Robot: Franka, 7 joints.
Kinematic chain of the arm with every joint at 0, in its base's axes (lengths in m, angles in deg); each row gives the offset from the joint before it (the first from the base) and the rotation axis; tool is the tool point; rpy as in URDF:
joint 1: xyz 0 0 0.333 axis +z
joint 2: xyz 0 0 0 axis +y
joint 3: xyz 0 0 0.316 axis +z
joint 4: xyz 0.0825 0 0 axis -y
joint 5: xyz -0.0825 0 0.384 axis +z
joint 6: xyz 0 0 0 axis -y
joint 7: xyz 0.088 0 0 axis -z
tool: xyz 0 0 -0.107 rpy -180 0 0
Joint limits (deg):
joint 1: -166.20..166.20
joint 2: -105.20..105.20
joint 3: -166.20..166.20
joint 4: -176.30..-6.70
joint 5: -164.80..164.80
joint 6: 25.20..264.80
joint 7: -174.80..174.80
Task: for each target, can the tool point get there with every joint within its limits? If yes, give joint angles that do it. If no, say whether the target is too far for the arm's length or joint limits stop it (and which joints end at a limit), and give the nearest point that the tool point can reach.
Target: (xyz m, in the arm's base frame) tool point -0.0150 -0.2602 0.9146
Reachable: yes | joints -5.69 -61.49 -22.72 -96.99 -30.25 104.81 37.40
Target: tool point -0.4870 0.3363 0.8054
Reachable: yes | joints 121.29 62.95 98.99 -39.17 -83.50 219.56 128.07
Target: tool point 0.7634 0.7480 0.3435
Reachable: no: too far | nearest point 0.6127 0.6004 0.3414 | short by 0.211 m
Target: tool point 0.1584 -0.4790 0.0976
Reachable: yes | joints -19.36 81.49 -39.87 -116.64 68.66 237.72 81.64
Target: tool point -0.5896 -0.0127 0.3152
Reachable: yes | joints -110.80 43.06 -72.55 -115.84 3.75 128.63 -75.78
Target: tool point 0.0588 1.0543 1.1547
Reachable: no: too far | nearest point 0.0377 0.6760 0.8599 | short by 0.480 m
